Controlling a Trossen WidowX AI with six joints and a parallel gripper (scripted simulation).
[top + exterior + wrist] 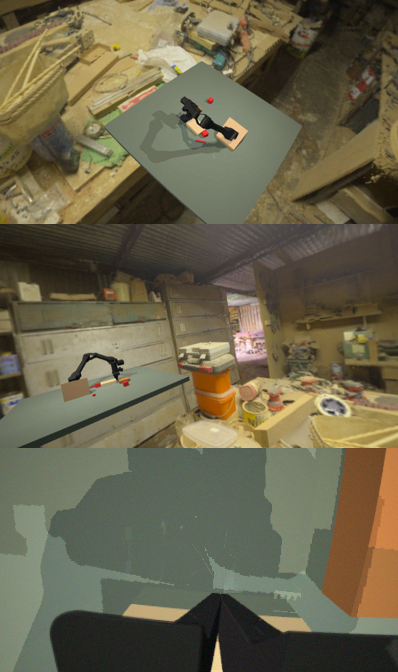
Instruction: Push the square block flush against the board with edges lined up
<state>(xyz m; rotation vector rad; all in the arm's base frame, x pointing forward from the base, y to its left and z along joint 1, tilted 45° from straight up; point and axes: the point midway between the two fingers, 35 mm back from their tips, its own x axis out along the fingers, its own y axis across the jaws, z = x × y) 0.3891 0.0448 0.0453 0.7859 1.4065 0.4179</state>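
Right now my gripper tip is 80 mm past the light tan board and 20 mm to the right of it. The rest, counted from my gripper tip: square block: 40 mm ahead, 120 mm to the right; then red stick: 200 mm behind, 110 mm to the left, 10 mm below.
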